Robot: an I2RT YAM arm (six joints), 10 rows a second.
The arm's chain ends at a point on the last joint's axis. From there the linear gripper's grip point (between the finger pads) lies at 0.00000 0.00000 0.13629 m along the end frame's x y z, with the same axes.
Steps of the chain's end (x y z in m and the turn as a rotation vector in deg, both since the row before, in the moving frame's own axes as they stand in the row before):
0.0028, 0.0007, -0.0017, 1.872, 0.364, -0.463
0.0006, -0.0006, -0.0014, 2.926, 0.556, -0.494
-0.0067, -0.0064, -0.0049, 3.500, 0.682, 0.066
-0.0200, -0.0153, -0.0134, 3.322, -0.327, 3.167
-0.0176, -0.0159, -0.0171, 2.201, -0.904, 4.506
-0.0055, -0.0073, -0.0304, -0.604, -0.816, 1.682
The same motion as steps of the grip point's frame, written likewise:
0.0036, -0.0038, -0.0018, 1.872, 0.364, -0.463
0.0019, -0.0076, -0.0016, 2.926, 0.556, -0.494
-0.0051, -0.0147, -0.0052, 3.500, 0.682, 0.066
-0.0206, -0.0232, -0.0136, 3.322, -0.327, 3.167
-0.0195, -0.0212, -0.0172, 2.201, -0.904, 4.506
-0.0075, -0.0059, -0.0304, -0.604, -0.816, 1.682

